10 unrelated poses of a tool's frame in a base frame.
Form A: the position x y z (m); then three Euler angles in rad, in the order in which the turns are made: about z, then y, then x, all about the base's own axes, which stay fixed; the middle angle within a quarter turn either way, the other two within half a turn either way.
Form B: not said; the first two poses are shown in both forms.
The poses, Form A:
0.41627 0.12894 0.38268 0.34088 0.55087 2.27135
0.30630 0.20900 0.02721 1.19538 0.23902 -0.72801
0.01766 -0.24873 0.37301 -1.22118 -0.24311 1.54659
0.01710 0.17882 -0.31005 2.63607 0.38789 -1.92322
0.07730 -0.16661 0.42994 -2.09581 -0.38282 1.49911
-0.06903 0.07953 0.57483 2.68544 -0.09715 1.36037
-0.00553 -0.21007 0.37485 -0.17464 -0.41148 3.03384
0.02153 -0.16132 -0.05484 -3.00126 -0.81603 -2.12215
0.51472 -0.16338 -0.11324 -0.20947 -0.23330 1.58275
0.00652 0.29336 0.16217 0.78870 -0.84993 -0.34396
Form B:
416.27 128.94 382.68 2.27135 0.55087 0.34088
306.30 209.00 27.21 -0.72801 0.23902 1.19538
17.66 -248.73 373.01 1.54659 -0.24311 -1.22118
17.10 178.82 -310.05 -1.92322 0.38789 2.63607
77.30 -166.61 429.94 1.49911 -0.38282 -2.09581
-69.03 79.53 574.83 1.36037 -0.09715 2.68544
-5.53 -210.07 374.85 3.03384 -0.41148 -0.17464
21.53 -161.32 -54.84 -2.12215 -0.81603 -3.00126
514.72 -163.38 -113.24 1.58275 -0.23330 -0.20947
6.52 293.36 162.17 -0.34396 -0.84993 0.78870

